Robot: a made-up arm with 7 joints.
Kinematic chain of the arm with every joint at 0, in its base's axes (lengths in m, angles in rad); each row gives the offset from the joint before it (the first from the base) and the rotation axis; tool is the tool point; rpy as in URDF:
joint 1: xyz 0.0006 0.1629 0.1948 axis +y
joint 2: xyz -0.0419 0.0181 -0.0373 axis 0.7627 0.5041 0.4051
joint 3: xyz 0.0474 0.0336 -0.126 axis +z
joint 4: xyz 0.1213 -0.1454 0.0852 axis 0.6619 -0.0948 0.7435
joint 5: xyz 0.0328 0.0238 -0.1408 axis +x
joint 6: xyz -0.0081 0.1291 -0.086 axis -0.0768 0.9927 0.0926
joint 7: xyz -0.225 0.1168 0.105 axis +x
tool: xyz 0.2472 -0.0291 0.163 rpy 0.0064 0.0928 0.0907
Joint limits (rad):
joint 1: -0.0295..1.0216
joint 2: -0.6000..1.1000
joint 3: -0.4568..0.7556
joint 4: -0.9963..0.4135
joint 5: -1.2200..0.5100
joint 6: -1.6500..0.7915
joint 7: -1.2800..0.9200
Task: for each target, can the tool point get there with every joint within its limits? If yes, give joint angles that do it. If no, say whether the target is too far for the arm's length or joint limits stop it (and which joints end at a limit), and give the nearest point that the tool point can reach.
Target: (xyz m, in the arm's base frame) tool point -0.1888 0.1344 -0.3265
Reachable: yes | joints 0.3935 -0.1529 0.3501 -0.4224 -1.0573 -1.3492 -0.9327
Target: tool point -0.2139 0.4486 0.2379
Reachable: yes | joints 0.0761 0.9482 -0.0335 0.2820 -0.5035 -0.9051 -0.8554
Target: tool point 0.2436 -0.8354 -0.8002
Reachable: no: too far | nearest point 0.1222 -0.3048 -0.3032 | short by 0.737 m
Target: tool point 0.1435 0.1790 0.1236
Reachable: yes | joints 0.5724 -0.0880 -0.3111 0.1124 0.2457 0.0163 0.1747
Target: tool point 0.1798 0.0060 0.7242
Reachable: no: joint limits stop it (at a limit: joint 1, joint 2, joint 4, joint 6, joint 7) | nearest point 0.0065 0.1743 0.4297 | short by 0.381 m
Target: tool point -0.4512 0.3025 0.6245
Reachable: no: joint limits stop it (at a limit: joint 1, joint 2, joint 3, joint 4, joint 6) | nearest point -0.3428 0.3501 0.4793 | short by 0.187 m
